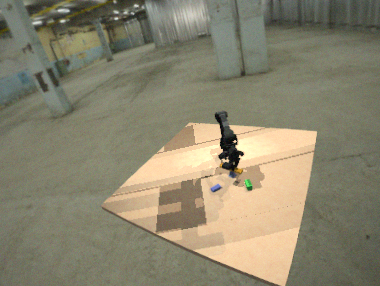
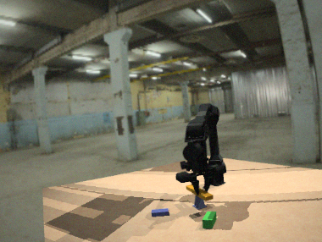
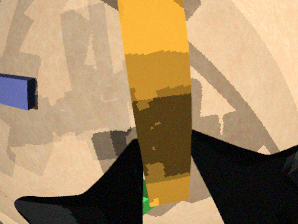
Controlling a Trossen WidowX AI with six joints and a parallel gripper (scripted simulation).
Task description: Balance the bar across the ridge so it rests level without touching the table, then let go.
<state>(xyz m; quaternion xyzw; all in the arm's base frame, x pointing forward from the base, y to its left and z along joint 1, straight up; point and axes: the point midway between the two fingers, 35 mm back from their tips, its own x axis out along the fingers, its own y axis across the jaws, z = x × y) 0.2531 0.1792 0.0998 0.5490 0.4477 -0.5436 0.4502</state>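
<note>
My gripper tip is now 3 cm to the left of the orange bar and 1 cm past it. Also, from my gripper tip: blue block: 15 cm ahead, 8 cm to the right, 6 cm below; then green block: 12 cm to the left, 6 cm ahead, 5 cm below.
</note>
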